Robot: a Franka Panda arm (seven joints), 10 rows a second.
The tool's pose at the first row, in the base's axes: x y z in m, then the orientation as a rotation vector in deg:
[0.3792, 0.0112, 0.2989, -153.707, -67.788, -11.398]
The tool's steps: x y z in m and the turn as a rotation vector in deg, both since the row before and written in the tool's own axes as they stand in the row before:
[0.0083, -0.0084, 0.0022, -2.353, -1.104, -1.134]
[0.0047, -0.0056, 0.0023, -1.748, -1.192, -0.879]
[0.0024, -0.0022, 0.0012, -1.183, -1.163, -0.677]
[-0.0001, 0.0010, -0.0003, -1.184, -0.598, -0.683]
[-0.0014, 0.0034, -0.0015, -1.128, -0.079, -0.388]
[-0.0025, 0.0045, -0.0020, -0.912, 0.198, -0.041]
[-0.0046, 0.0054, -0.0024, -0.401, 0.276, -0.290]
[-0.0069, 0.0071, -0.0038, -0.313, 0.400, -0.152]
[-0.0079, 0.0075, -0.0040, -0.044, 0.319, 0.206]
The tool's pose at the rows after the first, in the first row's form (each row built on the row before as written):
[0.3786, 0.0232, 0.2995, -155.557, -70.169, -11.633]
[0.3776, 0.0307, 0.2986, -157.053, -72.109, -11.311]
[0.3776, 0.0341, 0.2979, -158.163, -73.637, -10.611]
[0.3783, 0.0333, 0.2982, -159.006, -75.052, -10.671]
[0.3799, 0.0299, 0.2995, -159.735, -75.926, -11.386]
[0.3816, 0.0249, 0.3012, -160.362, -76.189, -12.317]
[0.3826, 0.0177, 0.3031, -160.379, -76.654, -12.996]
[0.3834, 0.0076, 0.3061, -160.344, -76.872, -13.778]
[0.3839, -0.0036, 0.3092, -160.344, -76.523, -14.240]

